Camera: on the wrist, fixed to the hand. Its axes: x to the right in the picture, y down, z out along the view.
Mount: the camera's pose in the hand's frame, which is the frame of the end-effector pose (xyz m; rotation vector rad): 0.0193 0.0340 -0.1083 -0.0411 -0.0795 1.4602
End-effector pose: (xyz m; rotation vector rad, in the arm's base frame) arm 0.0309 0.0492 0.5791 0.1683 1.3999 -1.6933
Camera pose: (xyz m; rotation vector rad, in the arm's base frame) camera -0.0020 0.1313 0.5054 0.8429 0.7951 -0.4278
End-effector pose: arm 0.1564 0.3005 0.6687 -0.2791 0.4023 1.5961
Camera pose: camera 0.1143 0.2714 0.5656 0.1232 0.5478 3.0272
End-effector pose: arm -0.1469 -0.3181 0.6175 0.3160 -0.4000 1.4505
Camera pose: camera -0.1714 -0.2496 0.5283 -0.0117 -0.7959 2.8446
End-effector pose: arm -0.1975 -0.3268 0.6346 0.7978 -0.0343 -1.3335
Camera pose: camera -0.1141 -0.2894 0.5646 0.4541 -0.5435 0.0290
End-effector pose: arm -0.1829 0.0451 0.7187 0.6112 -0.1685 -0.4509
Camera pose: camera -0.1229 0.1168 0.6515 0.2996 -0.6119 0.9330
